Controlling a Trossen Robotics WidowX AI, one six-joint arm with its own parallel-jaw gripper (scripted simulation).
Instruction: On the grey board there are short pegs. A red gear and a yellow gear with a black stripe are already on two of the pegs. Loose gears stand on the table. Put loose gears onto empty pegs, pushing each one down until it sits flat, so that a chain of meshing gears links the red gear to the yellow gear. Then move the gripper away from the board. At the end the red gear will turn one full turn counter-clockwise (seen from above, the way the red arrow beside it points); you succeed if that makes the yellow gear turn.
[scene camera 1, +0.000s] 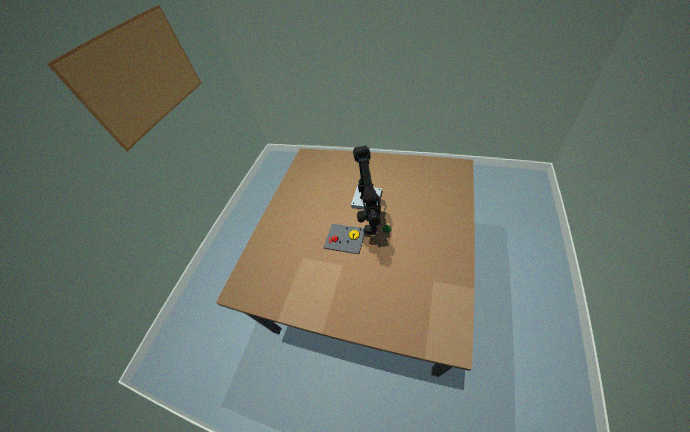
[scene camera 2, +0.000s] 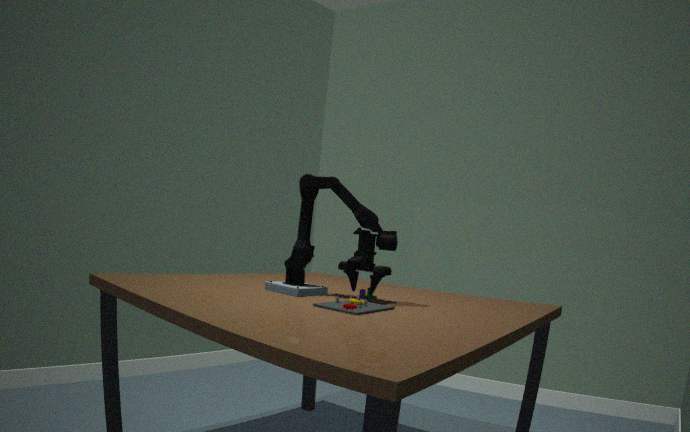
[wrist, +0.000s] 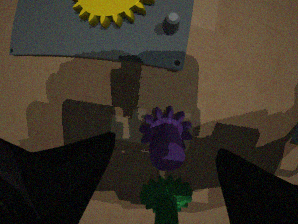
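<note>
Nothing is held by my gripper (scene camera 2: 362, 292), and it is open. I can see the gripper (wrist: 168, 148) in the wrist view as well.
</note>
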